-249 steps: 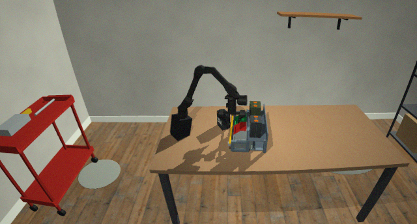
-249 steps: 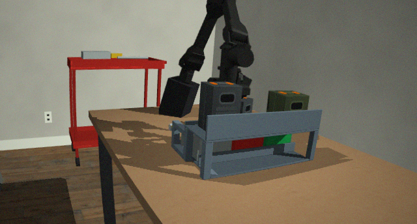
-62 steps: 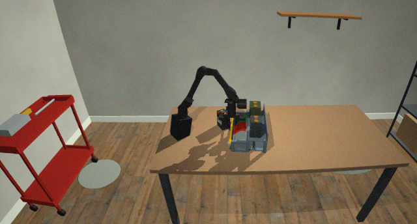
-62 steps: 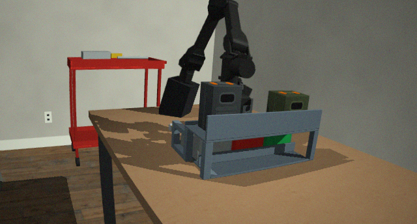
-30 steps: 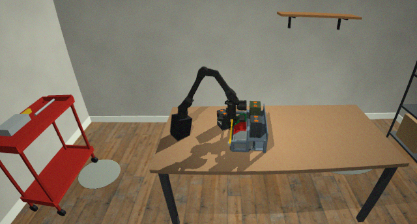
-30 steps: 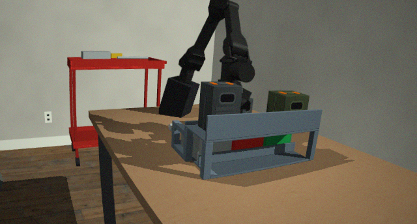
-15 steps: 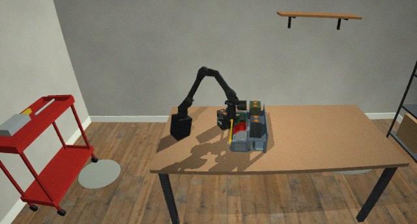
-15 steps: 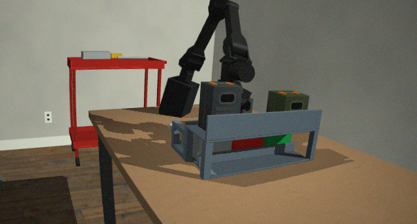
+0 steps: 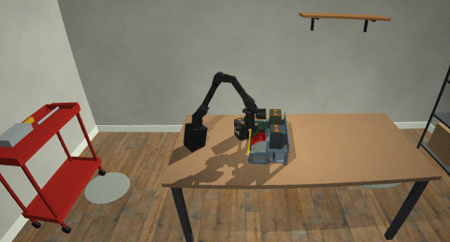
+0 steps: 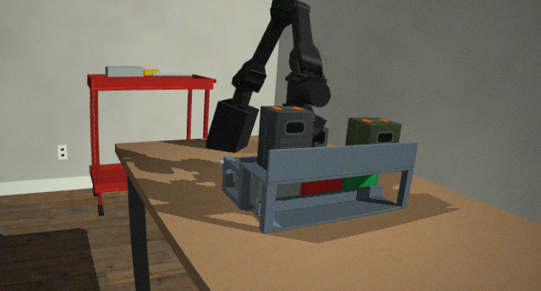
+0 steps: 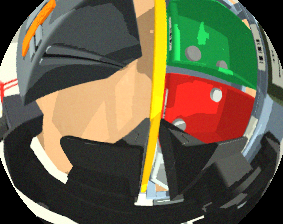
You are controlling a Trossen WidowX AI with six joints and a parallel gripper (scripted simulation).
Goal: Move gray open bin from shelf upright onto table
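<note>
Right now my hand is 3 cm above the yellow stick. Also, from my hand: gray bin: 11 cm to the right, 9 cm ahead, 5 cm below; then green bin: 12 cm to the left, 8 cm ahead, 5 cm below; then red bin: 8 cm ahead, 5 cm below.
</note>
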